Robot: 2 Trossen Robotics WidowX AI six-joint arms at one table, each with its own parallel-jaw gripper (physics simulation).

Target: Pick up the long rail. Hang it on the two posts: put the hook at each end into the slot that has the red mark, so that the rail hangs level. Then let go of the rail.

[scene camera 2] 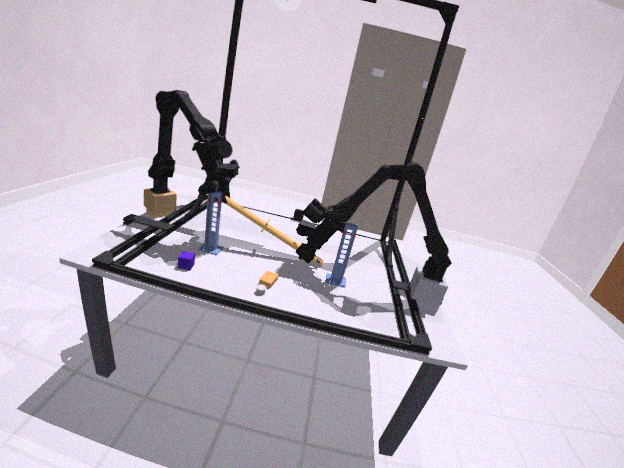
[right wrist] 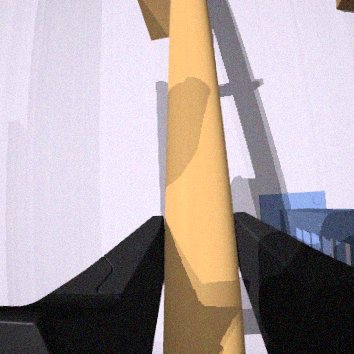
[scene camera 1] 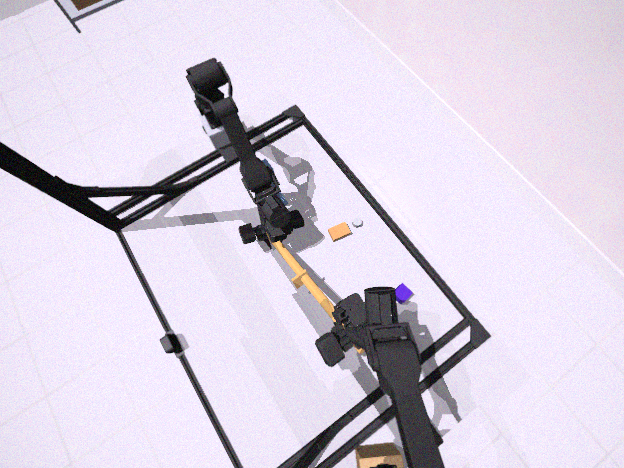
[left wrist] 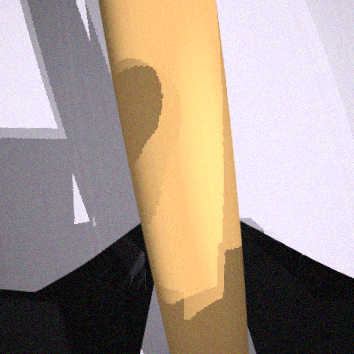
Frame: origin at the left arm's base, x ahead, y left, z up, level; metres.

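Where they show: left gripper, fingertip midpoint: [scene camera 1: 275,246] [left wrist: 191,230]; right gripper, fingertip midpoint: [scene camera 2: 227,201] [right wrist: 198,224]; left arm's base at its link origin: [scene camera 2: 432,275]; right arm's base at its link origin: [scene camera 2: 160,190].
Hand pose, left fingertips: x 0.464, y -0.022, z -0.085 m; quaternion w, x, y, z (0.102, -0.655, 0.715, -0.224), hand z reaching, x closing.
Note:
Things, the pixels of their top centre, and the offset from my left fingertips.
- left post at its top centre: [scene camera 2: 215,192] 0.121 m left, 0.304 m ahead, 0.200 m up
- right post at its top centre: [scene camera 2: 351,224] 0.071 m left, 0.150 m back, 0.200 m up
- orange block at its top centre: [scene camera 1: 339,230] [scene camera 2: 269,276] 0.201 m left, 0.051 m ahead, 0.005 m up
- small white round piece at its top centre: [scene camera 2: 261,287] [scene camera 1: 357,221] 0.267 m left, 0.051 m ahead, 0.005 m up
- purple cube at its top centre: [scene camera 1: 403,292] [scene camera 2: 186,255] 0.261 m left, 0.309 m ahead, 0.025 m up
The long orange-yellow rail [scene camera 1: 313,288] [scene camera 2: 252,215] [left wrist: 195,165] [right wrist: 200,230] is off the table and slopes, high at my right gripper and low at my left. My left gripper [scene camera 2: 306,253] [left wrist: 191,230] is shut on it near its low end. My right gripper [scene camera 2: 224,194] [right wrist: 198,224] is shut on it near its high end. Two blue slotted posts stand in scene camera 2: the left post [scene camera 2: 213,229] and the right post [scene camera 2: 344,254], each with red marks near its top. The rail is behind them, apart from their slots. The hooks are not clearly visible.
An orange block [scene camera 1: 340,231] [scene camera 2: 268,279] and a small white round piece [scene camera 1: 357,223] [scene camera 2: 260,289] lie in front of the posts. A purple cube [scene camera 1: 403,293] [scene camera 2: 186,260] lies near the left post in scene camera 2. A black frame [scene camera 2: 262,307] borders the table.

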